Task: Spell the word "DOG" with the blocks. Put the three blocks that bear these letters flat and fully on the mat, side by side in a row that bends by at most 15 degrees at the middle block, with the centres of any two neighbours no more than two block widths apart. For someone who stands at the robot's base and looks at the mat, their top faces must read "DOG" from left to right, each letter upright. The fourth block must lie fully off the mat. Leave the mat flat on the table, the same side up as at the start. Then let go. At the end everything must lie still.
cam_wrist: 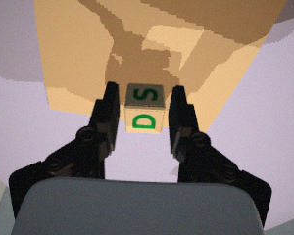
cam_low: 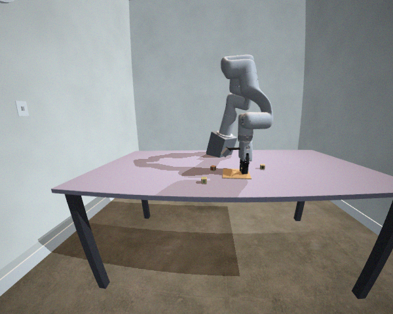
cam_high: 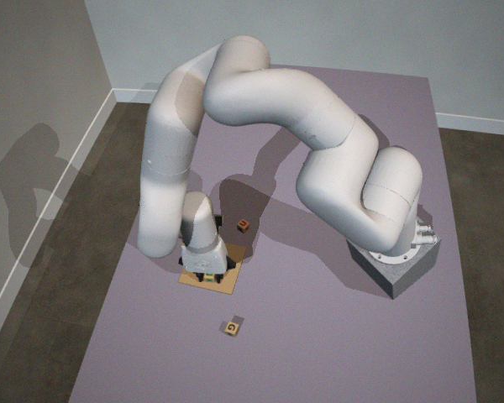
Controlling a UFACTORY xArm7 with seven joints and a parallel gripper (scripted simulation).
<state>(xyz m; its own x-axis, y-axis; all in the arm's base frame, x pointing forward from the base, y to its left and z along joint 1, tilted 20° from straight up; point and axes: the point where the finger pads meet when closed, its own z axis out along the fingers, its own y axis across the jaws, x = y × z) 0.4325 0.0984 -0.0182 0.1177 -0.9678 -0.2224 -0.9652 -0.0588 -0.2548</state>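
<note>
The D block lies 1 cm below my hand. The rest, counted from my hand: G block 9 cm behind, 12 cm to the left, 1 cm below; then mat 4 cm to the right, 2 cm below; then O block 13 cm ahead, 20 cm to the right, 1 cm below.
</note>
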